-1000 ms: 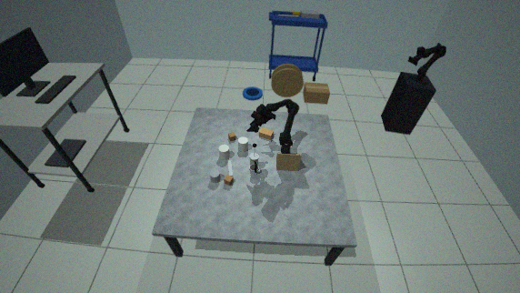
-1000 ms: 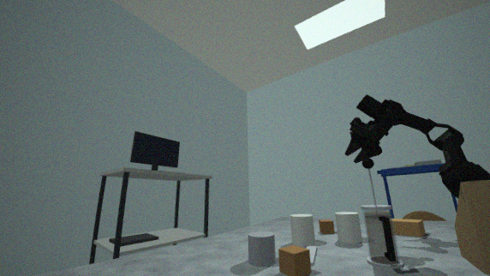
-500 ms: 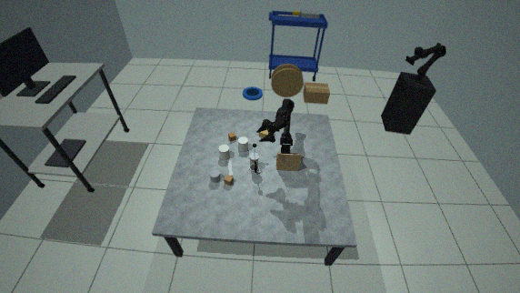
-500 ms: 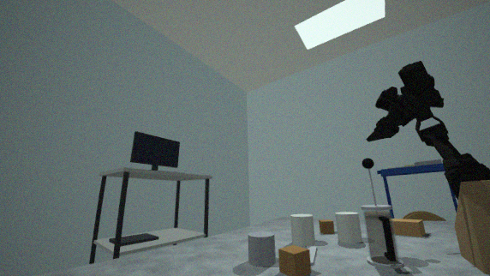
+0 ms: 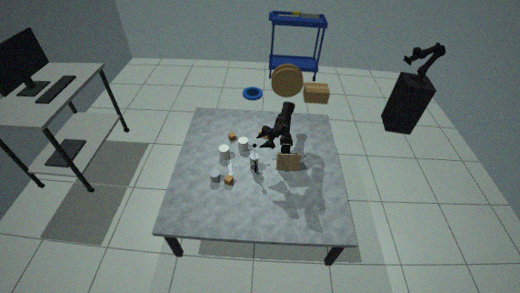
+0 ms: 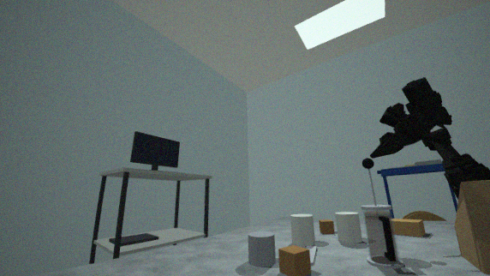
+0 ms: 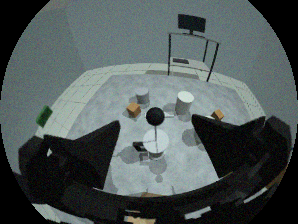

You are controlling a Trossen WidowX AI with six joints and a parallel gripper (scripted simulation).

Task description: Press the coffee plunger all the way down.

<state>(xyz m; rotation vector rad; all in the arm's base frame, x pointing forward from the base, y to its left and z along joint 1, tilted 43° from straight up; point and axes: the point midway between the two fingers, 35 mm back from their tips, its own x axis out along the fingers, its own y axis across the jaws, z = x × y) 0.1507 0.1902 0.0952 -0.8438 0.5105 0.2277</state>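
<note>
My gripper tip is 150 mm above the coffee press, 20 mm to the right of it and 20 mm short of it.
</note>
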